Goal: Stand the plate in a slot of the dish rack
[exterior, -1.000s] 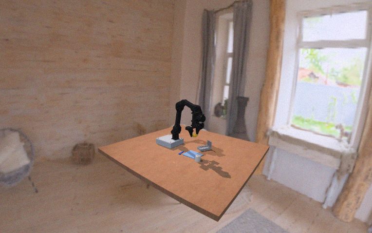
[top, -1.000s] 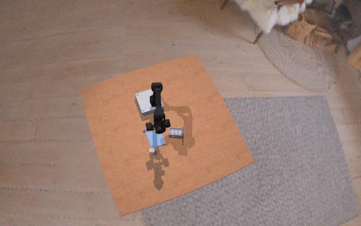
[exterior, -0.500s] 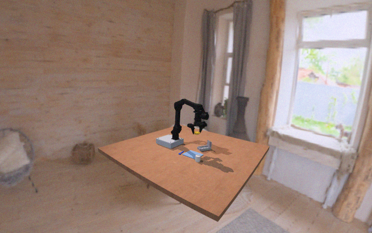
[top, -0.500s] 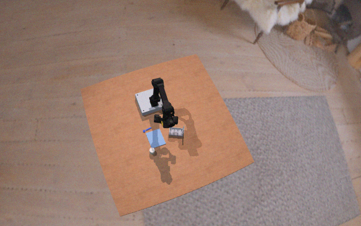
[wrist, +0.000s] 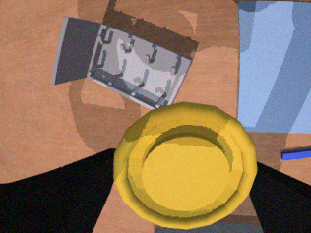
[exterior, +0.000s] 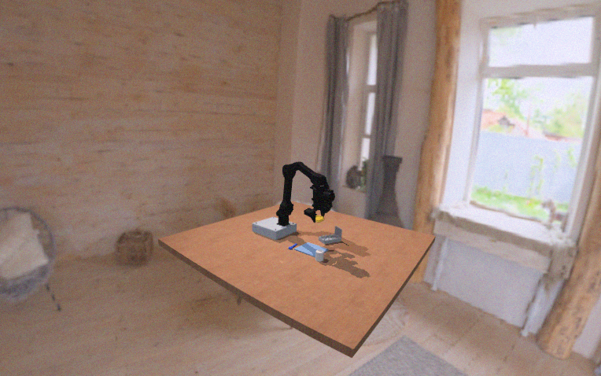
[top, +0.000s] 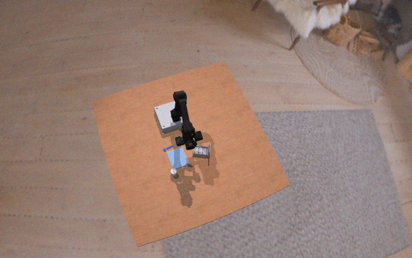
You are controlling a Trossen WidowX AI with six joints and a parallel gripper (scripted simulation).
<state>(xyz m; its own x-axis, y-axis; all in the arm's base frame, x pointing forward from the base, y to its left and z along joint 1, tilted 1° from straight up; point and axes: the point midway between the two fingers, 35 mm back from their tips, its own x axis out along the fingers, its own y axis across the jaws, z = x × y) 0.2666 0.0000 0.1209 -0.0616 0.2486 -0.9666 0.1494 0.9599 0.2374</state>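
Now: gripper tip 40 mm short of the grey dish rack, 80 mm to the right of it and 120 mm above it. Also, from my gripper tip: yellow plate 10 mm above; then blue spoon 70 mm behind, 160 mm to the right, 140 mm below; then light blue mat 40 mm ahead, 110 mm to the right, 140 mm below.
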